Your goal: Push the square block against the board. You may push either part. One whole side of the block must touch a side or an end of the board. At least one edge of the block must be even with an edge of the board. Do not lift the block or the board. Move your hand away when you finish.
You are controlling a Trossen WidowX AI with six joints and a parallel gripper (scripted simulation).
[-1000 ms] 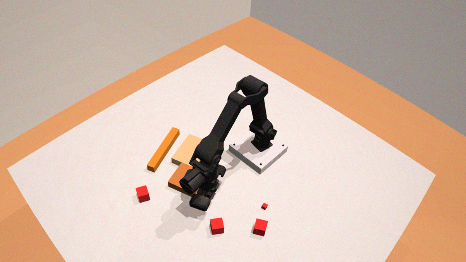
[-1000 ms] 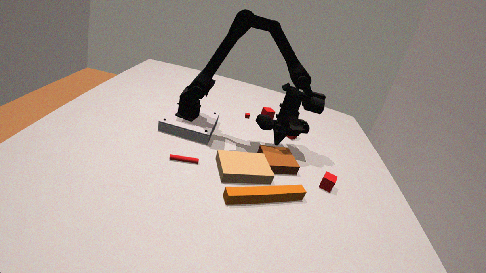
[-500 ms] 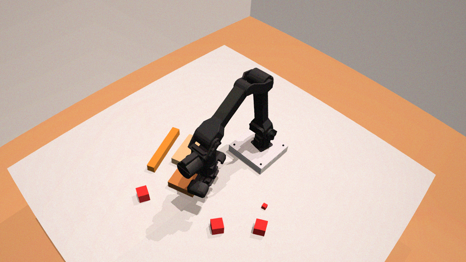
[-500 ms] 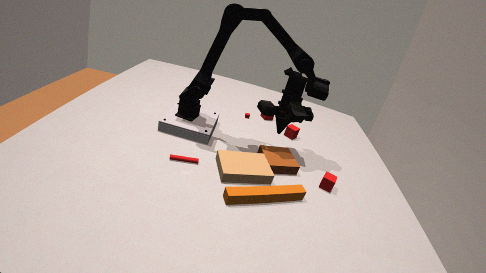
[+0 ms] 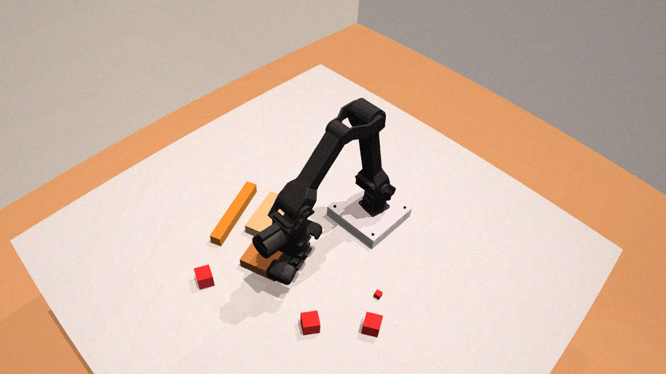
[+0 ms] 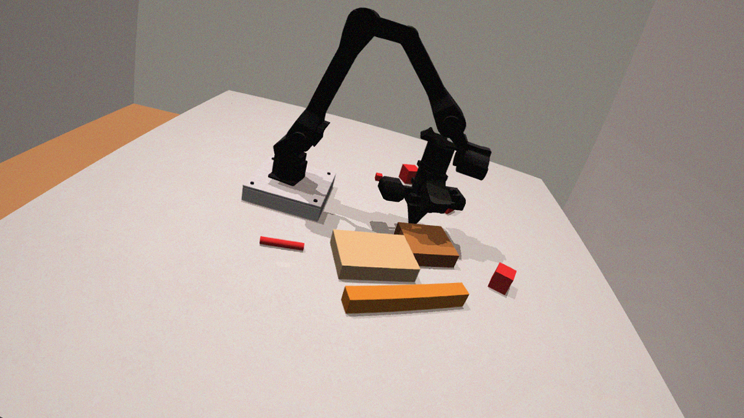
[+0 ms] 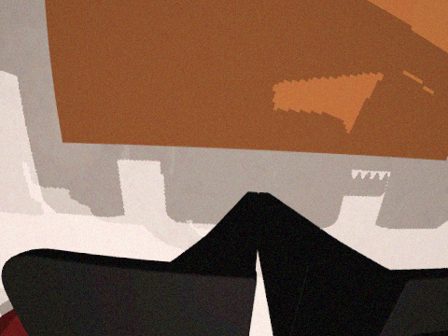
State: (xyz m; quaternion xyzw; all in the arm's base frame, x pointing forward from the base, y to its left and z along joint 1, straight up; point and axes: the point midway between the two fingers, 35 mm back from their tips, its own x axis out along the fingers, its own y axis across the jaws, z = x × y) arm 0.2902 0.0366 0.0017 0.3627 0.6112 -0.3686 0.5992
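My gripper tip is 4 cm short of the brown square block, 7 cm to the left of it and 1 cm below it. Also, from my gripper tip: tan flat board: 5 cm behind, 17 cm to the right, 1 cm above; long orange bar: 4 cm ahead, 25 cm to the right, 1 cm above; tiny red cube: 12 cm behind, 18 cm to the left.
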